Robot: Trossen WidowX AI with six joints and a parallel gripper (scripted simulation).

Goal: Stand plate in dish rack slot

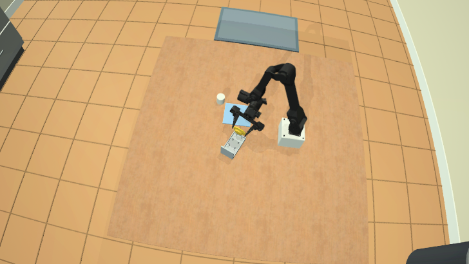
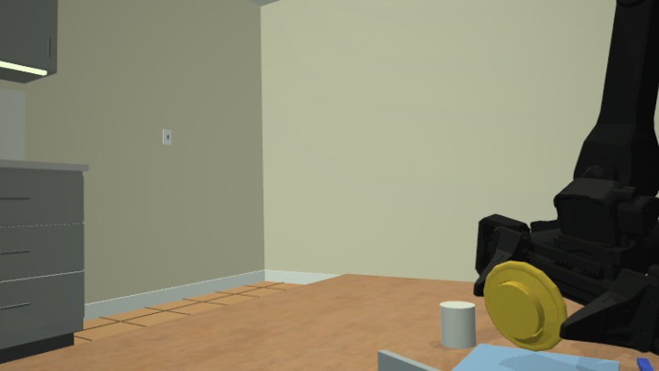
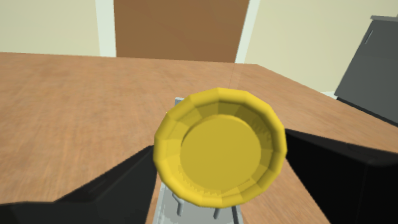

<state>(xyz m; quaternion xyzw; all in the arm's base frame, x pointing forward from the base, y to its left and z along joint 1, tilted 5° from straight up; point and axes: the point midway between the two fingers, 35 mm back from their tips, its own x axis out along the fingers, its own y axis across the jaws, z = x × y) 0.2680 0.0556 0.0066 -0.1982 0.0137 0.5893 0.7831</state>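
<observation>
The grey dish rack is 10 mm ahead of my gripper tip, 30 mm to the left of it and 80 mm below it. The rest, counted from my gripper tip: light blue mat (30 mm ahead, 160 mm to the right, 100 mm below); blue spoon (70 mm behind, 200 mm to the right, 100 mm below); yellow plate (10 mm to the right).
</observation>
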